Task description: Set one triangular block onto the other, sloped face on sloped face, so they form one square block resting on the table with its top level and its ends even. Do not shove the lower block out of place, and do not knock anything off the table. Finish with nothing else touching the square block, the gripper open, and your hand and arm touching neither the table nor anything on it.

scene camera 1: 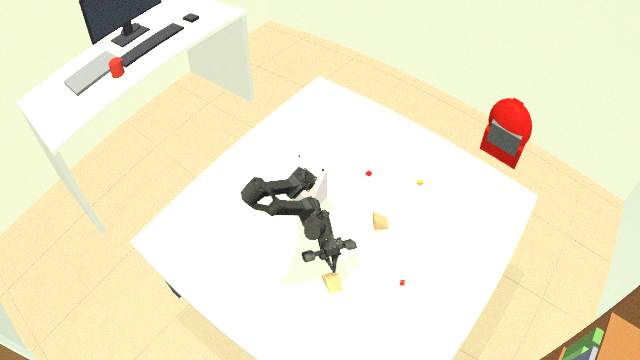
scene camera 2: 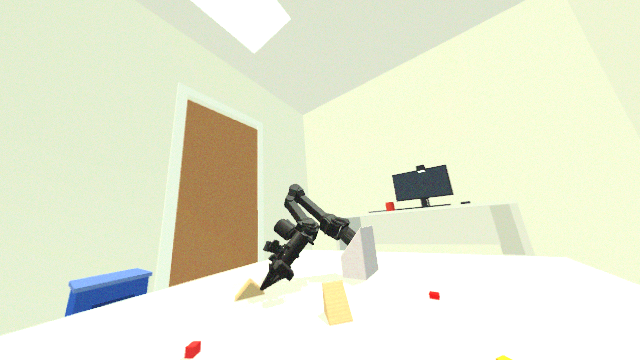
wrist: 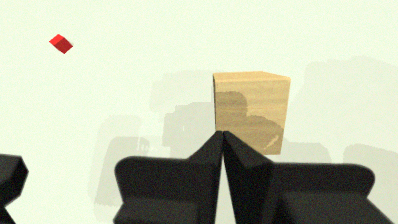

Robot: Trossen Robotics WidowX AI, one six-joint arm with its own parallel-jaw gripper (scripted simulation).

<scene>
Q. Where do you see a triangular block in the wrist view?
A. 253, 106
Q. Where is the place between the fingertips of my gripper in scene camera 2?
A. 260, 289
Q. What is my gripper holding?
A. Nothing.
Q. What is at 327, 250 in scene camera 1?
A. My gripper.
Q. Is my gripper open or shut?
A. Shut.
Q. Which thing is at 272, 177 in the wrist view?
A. My gripper.
</scene>
